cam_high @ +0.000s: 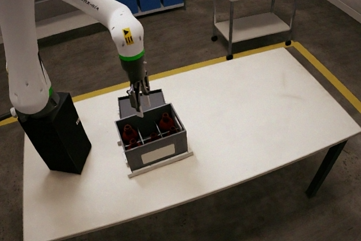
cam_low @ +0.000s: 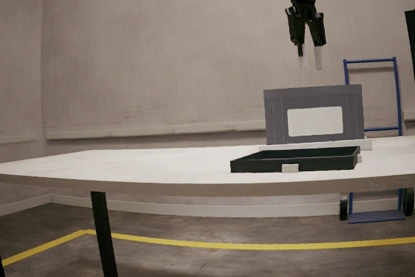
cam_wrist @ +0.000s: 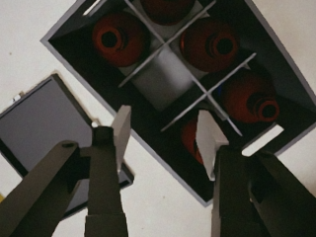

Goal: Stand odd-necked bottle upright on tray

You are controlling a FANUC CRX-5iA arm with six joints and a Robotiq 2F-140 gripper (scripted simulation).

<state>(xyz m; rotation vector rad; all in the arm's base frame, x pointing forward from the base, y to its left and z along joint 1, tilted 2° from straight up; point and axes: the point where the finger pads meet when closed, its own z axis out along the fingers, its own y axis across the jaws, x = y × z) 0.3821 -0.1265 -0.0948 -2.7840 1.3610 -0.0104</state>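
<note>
The crate is 170 mm below my hand and 40 mm to the right of it. From my hand the other things lie so: dark tray: 240 mm to the left, 240 mm below, 60 mm ahead; bottle: 170 mm below, 90 mm behind, 10 mm to the left.
</note>
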